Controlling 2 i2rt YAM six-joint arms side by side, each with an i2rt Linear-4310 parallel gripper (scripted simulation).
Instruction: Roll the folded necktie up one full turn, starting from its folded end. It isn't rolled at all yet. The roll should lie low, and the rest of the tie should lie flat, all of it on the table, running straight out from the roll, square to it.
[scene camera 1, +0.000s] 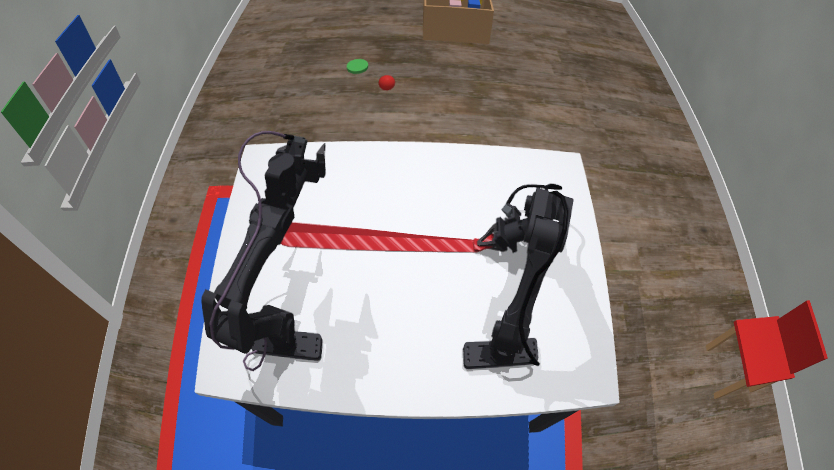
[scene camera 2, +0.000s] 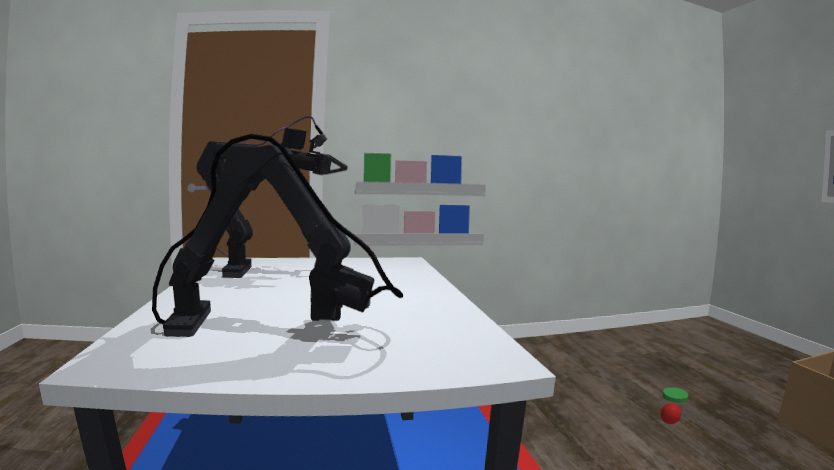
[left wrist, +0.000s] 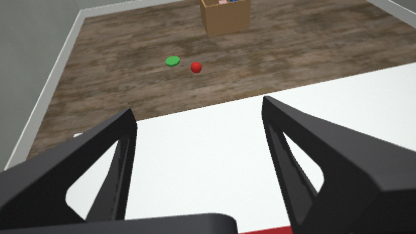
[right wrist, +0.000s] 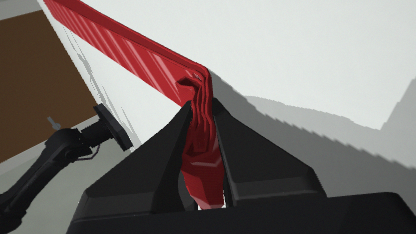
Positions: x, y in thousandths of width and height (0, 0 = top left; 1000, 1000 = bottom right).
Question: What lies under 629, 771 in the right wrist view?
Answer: The right gripper.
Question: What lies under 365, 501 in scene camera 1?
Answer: A red striped necktie.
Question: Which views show the left gripper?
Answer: Scene camera 1, scene camera 2 and the left wrist view only.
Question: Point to the left gripper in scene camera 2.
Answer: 415, 359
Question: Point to the left gripper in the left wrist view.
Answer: At 475, 472
